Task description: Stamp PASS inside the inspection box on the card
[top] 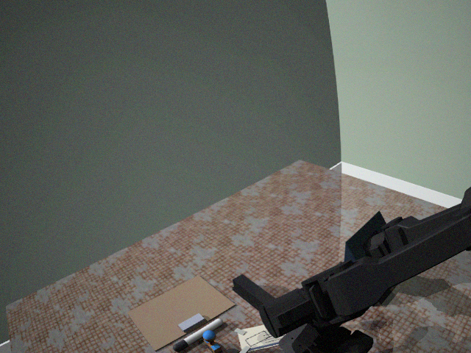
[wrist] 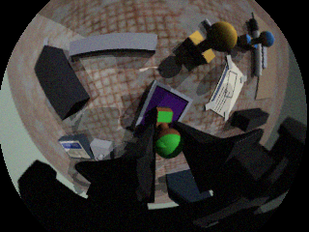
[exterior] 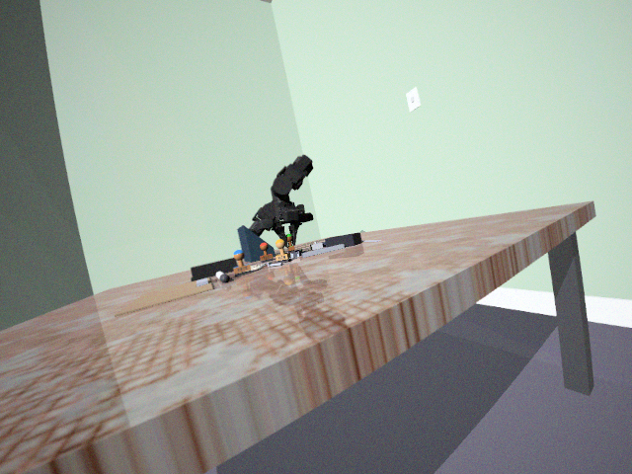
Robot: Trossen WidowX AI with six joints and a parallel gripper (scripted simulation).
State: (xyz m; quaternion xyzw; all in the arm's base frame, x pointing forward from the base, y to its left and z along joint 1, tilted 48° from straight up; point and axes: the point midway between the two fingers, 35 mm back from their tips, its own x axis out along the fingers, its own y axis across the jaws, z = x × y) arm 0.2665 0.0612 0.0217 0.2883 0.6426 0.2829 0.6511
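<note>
Right now the purple ink pad is 3 cm below my gripper tip. Also, from my gripper tip: red-knobbed stamp 7 cm to the right, 7 cm behind, 2 cm below; green-knobbed stamp right at my gripper tip; yellow-knobbed stamp 9 cm ahead, 7 cm to the right, 2 cm below.
</note>
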